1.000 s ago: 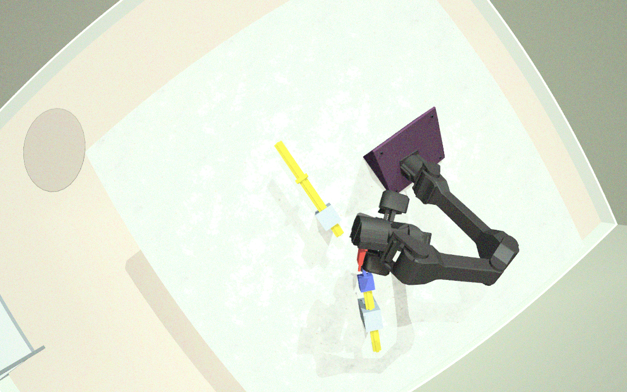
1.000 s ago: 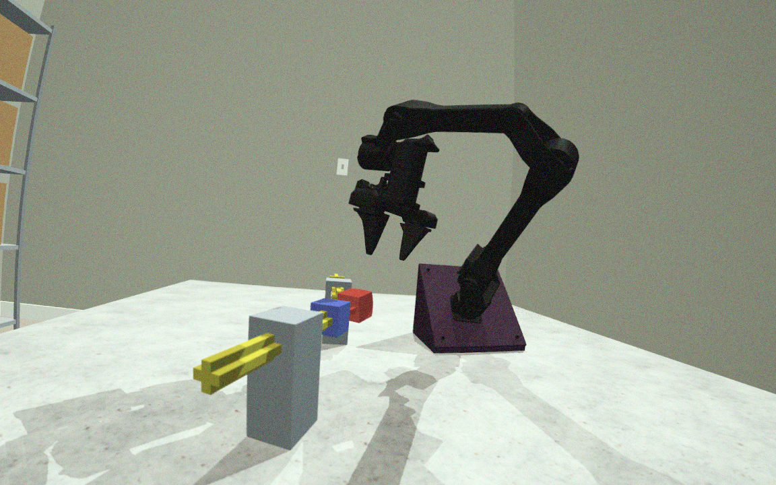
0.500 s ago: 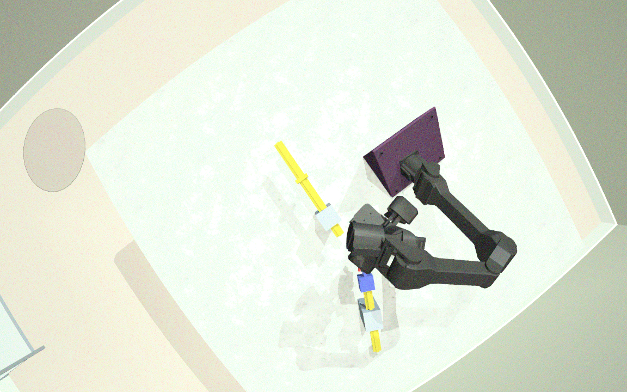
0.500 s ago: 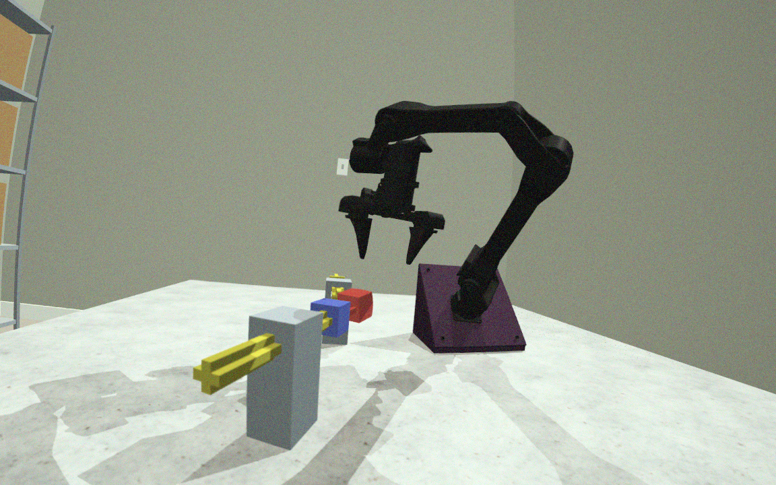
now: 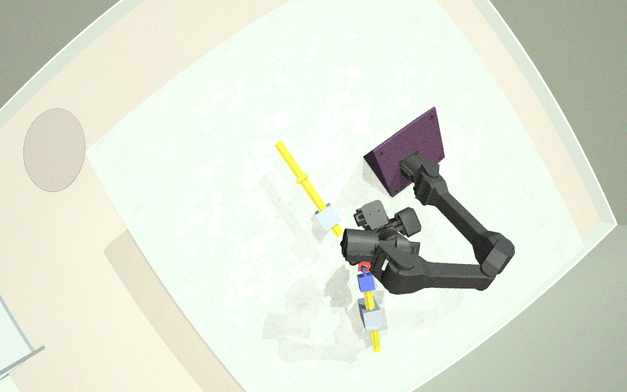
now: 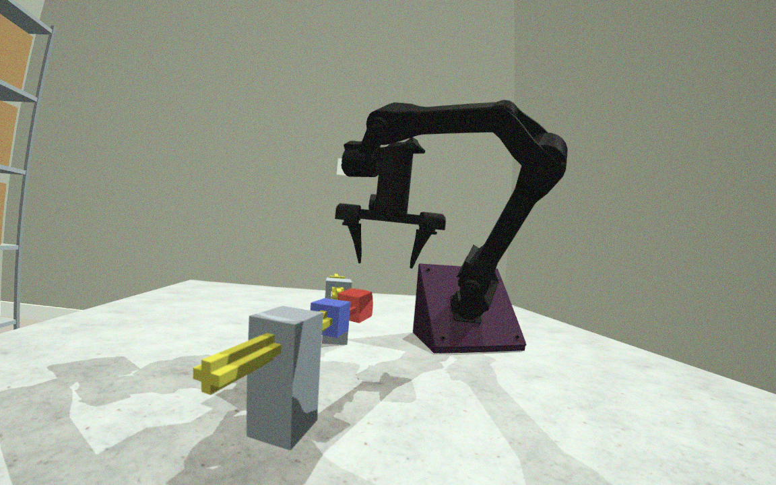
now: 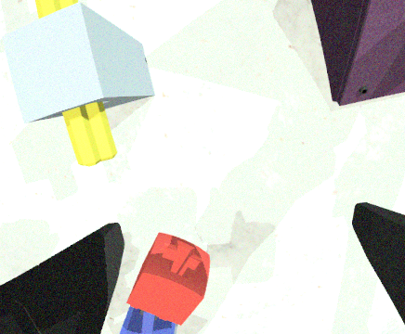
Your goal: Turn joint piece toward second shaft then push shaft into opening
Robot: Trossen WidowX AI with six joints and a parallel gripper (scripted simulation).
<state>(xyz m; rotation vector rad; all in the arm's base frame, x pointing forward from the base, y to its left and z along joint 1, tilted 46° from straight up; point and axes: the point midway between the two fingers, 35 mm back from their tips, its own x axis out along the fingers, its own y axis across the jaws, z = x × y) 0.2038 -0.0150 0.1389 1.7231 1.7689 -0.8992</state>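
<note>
My gripper tip is 50 mm short of the red joint piece, 70 mm to the right of it and 60 mm above it.
</note>
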